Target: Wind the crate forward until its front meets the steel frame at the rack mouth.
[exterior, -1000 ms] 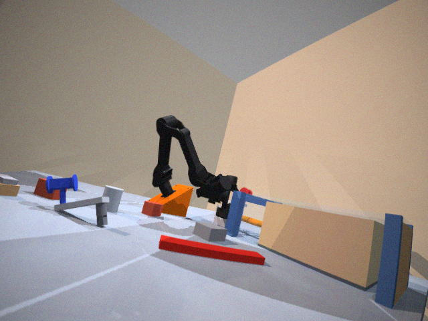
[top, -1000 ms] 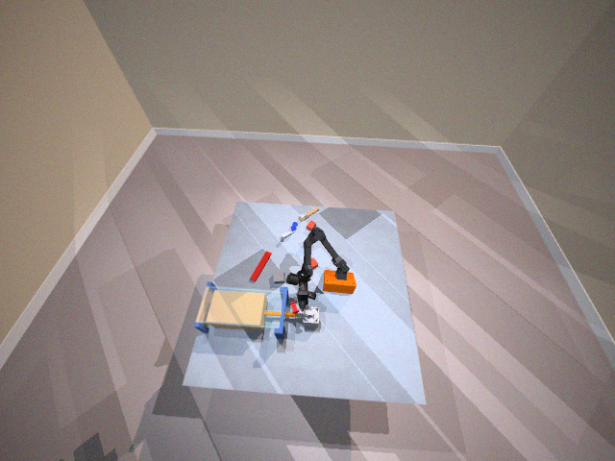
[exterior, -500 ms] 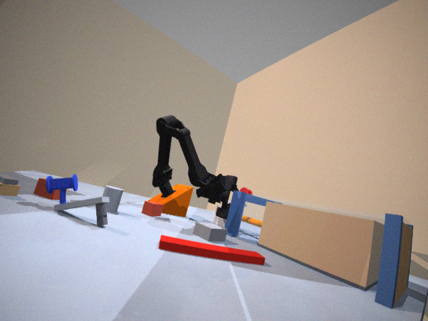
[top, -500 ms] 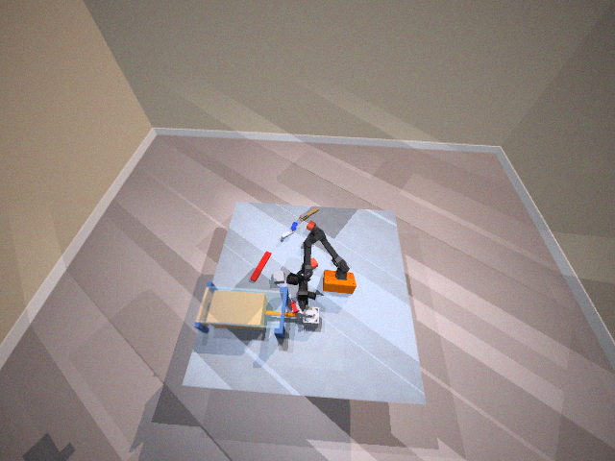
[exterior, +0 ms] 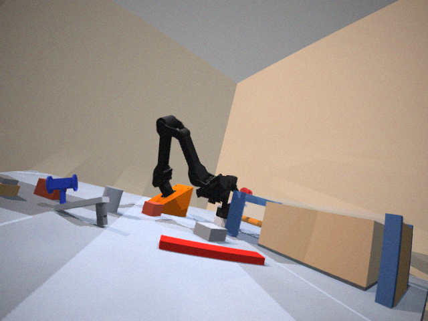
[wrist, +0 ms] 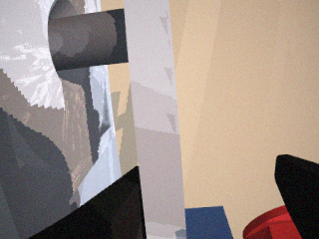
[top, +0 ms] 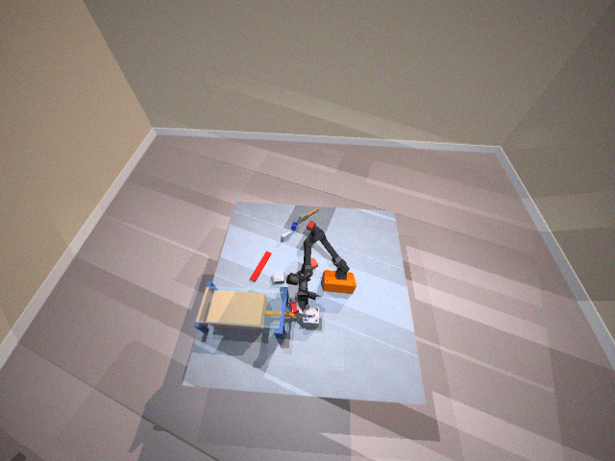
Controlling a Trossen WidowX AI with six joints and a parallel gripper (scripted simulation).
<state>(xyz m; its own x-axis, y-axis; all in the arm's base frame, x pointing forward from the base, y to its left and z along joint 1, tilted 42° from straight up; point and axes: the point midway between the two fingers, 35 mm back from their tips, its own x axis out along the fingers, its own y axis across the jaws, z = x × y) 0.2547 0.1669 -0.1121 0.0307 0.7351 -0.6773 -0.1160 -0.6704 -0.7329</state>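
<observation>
Now: gripper tip 1 cm short of the red-knobbed winch handle, 1 cm to the left of it and 1 cm above it. From my gripper tip the other things lie so: red knob (5 cm ahead, 2 cm to the right, 2 cm above); then blue frame (11 cm ahead, 1 cm to the right, 3 cm below); then winch (7 cm behind, 1 cm to the right, 10 cm below).
</observation>
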